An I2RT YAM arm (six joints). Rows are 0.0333 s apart.
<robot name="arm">
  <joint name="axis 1" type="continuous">
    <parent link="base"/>
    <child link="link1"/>
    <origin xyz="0 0 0.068" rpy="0 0 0"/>
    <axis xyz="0 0 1"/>
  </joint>
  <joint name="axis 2" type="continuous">
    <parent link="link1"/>
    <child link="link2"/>
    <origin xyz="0.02 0.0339 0.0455" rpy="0 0 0"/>
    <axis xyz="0 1 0"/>
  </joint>
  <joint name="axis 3" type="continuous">
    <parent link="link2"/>
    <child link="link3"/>
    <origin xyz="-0.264 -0.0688 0" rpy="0 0 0"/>
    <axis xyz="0 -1 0"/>
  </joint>
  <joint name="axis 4" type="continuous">
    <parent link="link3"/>
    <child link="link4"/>
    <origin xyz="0.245 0.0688 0.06" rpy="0 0 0"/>
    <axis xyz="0 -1 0"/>
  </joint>
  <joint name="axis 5" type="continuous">
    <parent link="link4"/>
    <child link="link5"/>
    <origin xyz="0.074 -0.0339 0.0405" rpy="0 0 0"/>
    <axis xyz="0 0 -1"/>
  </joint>
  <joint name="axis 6" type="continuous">
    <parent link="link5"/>
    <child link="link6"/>
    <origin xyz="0.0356 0 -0.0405" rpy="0 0 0"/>
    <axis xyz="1 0 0"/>
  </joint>
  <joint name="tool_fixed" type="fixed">
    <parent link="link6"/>
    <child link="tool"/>
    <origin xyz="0 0 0" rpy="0 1.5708 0"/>
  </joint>
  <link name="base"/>
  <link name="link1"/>
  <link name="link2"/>
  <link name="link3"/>
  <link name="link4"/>
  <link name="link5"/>
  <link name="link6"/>
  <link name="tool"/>
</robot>
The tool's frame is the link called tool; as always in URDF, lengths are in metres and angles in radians. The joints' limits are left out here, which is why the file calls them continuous.
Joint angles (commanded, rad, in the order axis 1, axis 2, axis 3, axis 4, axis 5, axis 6), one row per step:
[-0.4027 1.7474 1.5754 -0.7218 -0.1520 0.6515]
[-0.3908 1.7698 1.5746 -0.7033 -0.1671 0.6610]
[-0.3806 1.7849 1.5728 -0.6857 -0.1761 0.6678]
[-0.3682 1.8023 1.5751 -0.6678 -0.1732 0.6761]
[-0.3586 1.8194 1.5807 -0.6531 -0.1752 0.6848]
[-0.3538 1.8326 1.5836 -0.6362 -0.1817 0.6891]
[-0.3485 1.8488 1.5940 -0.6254 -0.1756 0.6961]
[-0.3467 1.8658 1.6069 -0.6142 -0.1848 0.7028]
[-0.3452 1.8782 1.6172 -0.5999 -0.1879 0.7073]
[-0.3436 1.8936 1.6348 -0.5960 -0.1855 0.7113]
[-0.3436 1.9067 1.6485 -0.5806 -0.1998 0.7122]
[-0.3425 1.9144 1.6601 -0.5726 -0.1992 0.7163]
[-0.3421 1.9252 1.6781 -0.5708 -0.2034 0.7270]
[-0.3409 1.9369 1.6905 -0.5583 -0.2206 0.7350]
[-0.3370 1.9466 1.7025 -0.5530 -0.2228 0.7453]
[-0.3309 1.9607 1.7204 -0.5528 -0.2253 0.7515]
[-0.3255 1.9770 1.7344 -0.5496 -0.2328 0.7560]
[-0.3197 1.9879 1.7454 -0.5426 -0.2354 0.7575]
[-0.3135 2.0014 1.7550 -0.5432 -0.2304 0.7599]
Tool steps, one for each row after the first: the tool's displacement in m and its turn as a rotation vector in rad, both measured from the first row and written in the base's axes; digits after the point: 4 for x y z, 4 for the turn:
[0.0072 0.0026 -0.0072 0.0187 -0.0011 0.0140]
[0.0125 0.0051 -0.0122 0.0292 -0.0049 0.0246]
[0.0187 0.0079 -0.0168 0.0313 -0.0071 0.0288]
[0.0244 0.0099 -0.0206 0.0372 -0.0112 0.0331]
[0.0288 0.0106 -0.0236 0.0423 -0.0193 0.0388]
[0.0337 0.0109 -0.0259 0.0406 -0.0228 0.0350]
[0.0386 0.0103 -0.0276 0.0490 -0.0323 0.0377]
[0.0427 0.0096 -0.0282 0.0499 -0.0448 0.0381]
[0.0471 0.0087 -0.0285 0.0486 -0.0501 0.0353]
[0.0515 0.0076 -0.0283 0.0538 -0.0687 0.0445]
[0.0544 0.0071 -0.0271 0.0519 -0.0799 0.0426]
[0.0577 0.0062 -0.0256 0.0588 -0.0901 0.0381]
[0.0617 0.0060 -0.0254 0.0718 -0.1069 0.0454]
[0.0650 0.0067 -0.0252 0.0778 -0.1150 0.0435]
[0.0695 0.0082 -0.0253 0.0827 -0.1194 0.0470]
[0.0741 0.0095 -0.0274 0.0911 -0.1219 0.0541]
[0.0779 0.0111 -0.0280 0.0919 -0.1289 0.0610]
[0.0814 0.0127 -0.0308 0.0919 -0.1235 0.0618]

